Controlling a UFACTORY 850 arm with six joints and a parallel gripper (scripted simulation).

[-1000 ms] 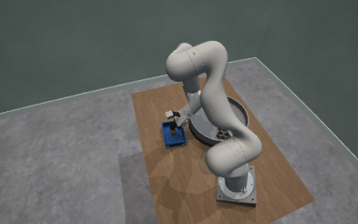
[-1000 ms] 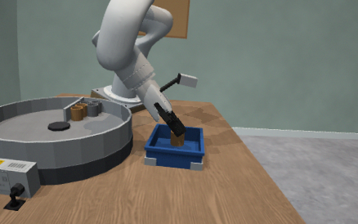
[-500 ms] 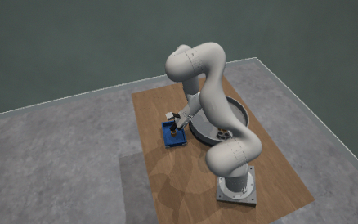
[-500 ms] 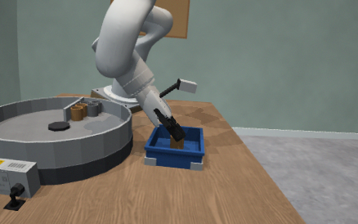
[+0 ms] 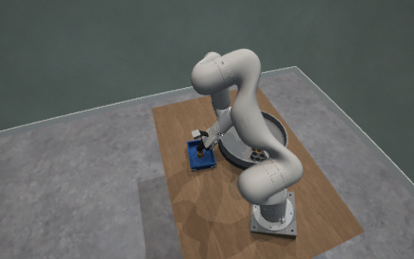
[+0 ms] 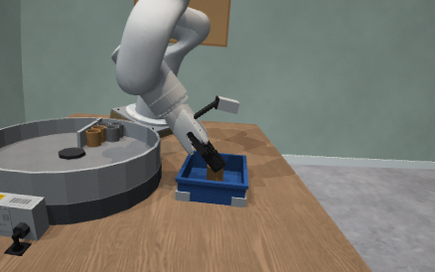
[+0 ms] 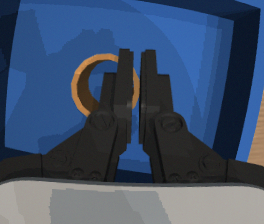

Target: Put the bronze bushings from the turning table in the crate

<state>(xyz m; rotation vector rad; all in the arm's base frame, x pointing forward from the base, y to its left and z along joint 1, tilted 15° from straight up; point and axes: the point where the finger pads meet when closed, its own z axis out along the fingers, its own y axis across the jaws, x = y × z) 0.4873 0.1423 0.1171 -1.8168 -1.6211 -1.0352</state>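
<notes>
Right now my hand is 40 mm above the blue crate and 20 mm past it. The rest, counted from my hand: turning table: 330 mm to the right, 60 mm behind, 10 mm below.
</notes>
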